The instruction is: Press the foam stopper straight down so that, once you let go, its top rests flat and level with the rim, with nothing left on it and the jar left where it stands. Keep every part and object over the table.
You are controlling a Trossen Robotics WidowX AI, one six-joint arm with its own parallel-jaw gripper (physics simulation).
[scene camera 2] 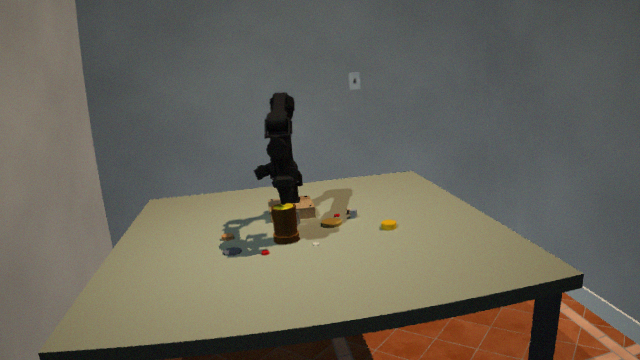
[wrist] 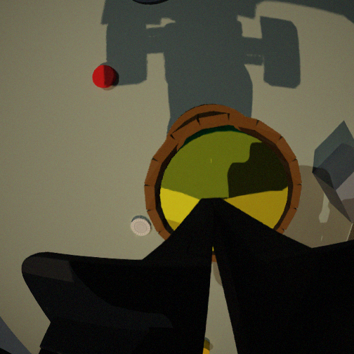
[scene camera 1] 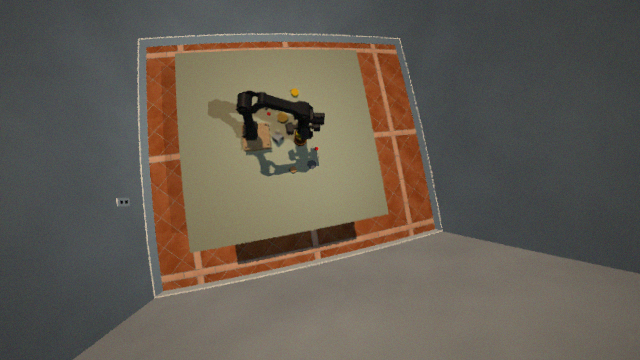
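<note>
A brown jar [scene camera 1: 300,143] [scene camera 2: 285,223] [wrist: 152,186] stands upright on the table. The yellow foam stopper [scene camera 2: 284,206] [wrist: 215,160] sits in its mouth; in scene camera 2 its yellow top shows at the rim. In the wrist view a dark green sliver shows between stopper and rim at the far side, and shadow covers part of the top. My gripper [scene camera 2: 288,201] [wrist: 209,207] is shut and empty, its tips over the stopper, close above or touching it; I cannot tell which. The near part of the stopper is hidden by the fingers.
A red piece [scene camera 1: 316,148] [scene camera 2: 265,252] [wrist: 104,76] and a white disc [scene camera 2: 315,244] [wrist: 140,226] lie near the jar. A grey block [scene camera 1: 278,138] [wrist: 340,165] is beside it. A yellow disc [scene camera 1: 295,92] [scene camera 2: 388,225] and an amber disc [scene camera 1: 283,117] [scene camera 2: 331,222] lie farther off.
</note>
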